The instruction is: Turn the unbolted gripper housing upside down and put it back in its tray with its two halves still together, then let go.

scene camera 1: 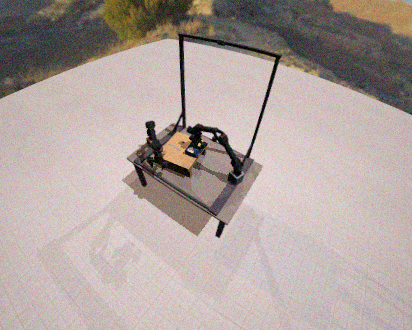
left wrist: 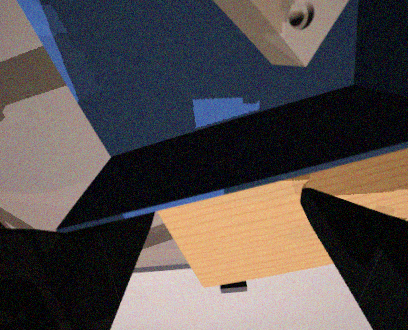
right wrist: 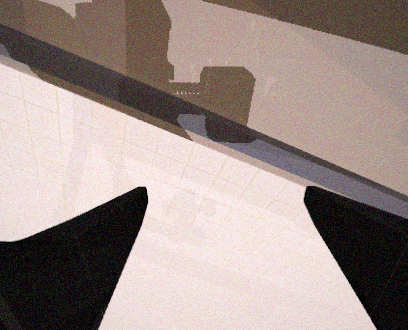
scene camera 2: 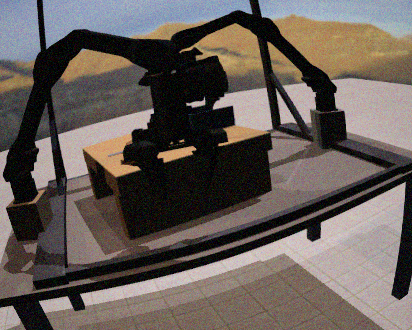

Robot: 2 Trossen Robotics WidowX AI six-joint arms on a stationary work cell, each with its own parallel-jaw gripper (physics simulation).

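Places are measured from the left arm's base along level axes (x ahead, y left, z up), in centimetres.
Pixels of known places: left gripper, fingertip midpoint: [left wrist: 228,195]; right gripper, fingertip midpoint: [scene camera 1: 157,169] [right wrist: 225,193] [scene camera 2: 186,194]; left arm's base, link origin: [scene camera 1: 237,173] [scene camera 2: 326,109]; right arm's base, link origin: [scene camera 2: 26,198].
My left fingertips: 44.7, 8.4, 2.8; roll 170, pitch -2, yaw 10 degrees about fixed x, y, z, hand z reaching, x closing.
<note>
Ahead of a thing's pixels: the offset from my left fingertips to its middle, as dx, dy, dz. "*": to the spot under its first point. Level surfaces: height alone.
The blue tray @(-3.3, +9.2, +2.5) [scene camera 1: 188,153] [scene camera 2: 225,116] [left wrist: 125,60] stands on a wooden block. The pale beige housing @(* +0.2, +8.0, +3.4) [left wrist: 320,30] lies inside it in the left wrist view, one corner and a round hole showing; its two-half seam cannot be made out. My left gripper [left wrist: 228,195] is open and empty, close at the tray's near wall; the tip of its left-hand finger in that view is hidden by that wall. In scene camera 2 it is largely hidden behind the right arm. My right gripper [scene camera 2: 187,180] [right wrist: 225,193] is open and empty, in front of the block, away from the tray.
The wooden block @(+7.7, +14.4, -7.3) [scene camera 1: 184,159] [scene camera 2: 195,192] [left wrist: 250,235] stands on the table @(dz -14.5) [scene camera 1: 212,187] [scene camera 2: 300,172]. A thin light strip @(+13.4, +19.1, +0.0) [scene camera 2: 116,154] lies on its top. The right arm reaches across the block in scene camera 2. A black upright frame [scene camera 1: 182,80] [scene camera 2: 267,75] rises at the table's back.
</note>
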